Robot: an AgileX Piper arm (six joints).
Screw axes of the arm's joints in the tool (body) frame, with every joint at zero. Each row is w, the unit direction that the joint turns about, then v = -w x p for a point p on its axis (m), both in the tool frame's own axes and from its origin. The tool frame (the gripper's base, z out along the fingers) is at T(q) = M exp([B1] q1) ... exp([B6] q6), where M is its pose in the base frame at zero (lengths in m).
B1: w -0.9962 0 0.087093 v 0 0.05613 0
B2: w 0 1 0 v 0.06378 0 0.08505
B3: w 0 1 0 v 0.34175 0 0.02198
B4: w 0 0 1 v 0 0 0
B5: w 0 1 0 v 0.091 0 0
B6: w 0 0 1 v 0 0 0
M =
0.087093 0 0.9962 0.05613
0 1 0 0
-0.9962 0 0.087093 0.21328
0 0 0 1
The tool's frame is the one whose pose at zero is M.
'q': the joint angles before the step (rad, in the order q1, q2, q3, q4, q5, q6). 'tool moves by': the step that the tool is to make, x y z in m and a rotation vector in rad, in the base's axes. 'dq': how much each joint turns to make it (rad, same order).
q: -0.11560, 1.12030, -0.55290, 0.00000, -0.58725, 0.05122
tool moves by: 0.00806, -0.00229, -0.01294, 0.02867, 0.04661, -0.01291
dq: -0.00001, 0.04929, 0.00485, 0.02644, -0.00453, 0.00002
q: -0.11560, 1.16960, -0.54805, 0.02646, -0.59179, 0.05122
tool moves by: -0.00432, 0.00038, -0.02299, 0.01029, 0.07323, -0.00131
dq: 0.00001, 0.01738, 0.06137, 0.00223, -0.00483, -0.00002
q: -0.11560, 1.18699, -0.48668, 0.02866, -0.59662, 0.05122
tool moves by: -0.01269, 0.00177, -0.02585, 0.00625, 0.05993, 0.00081
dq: 0.00166, 0.00273, 0.09463, 0.00001, -0.03712, -0.00001
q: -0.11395, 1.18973, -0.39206, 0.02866, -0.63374, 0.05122
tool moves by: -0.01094, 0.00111, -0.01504, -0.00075, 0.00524, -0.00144
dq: -0.00001, 0.00160, 0.07228, -0.00002, -0.06879, 0.00001
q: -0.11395, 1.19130, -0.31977, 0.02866, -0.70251, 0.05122
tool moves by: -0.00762, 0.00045, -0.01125, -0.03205, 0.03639, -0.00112
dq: 0.00002, 0.00000, 0.04422, 0.00668, -0.01255, -0.04051
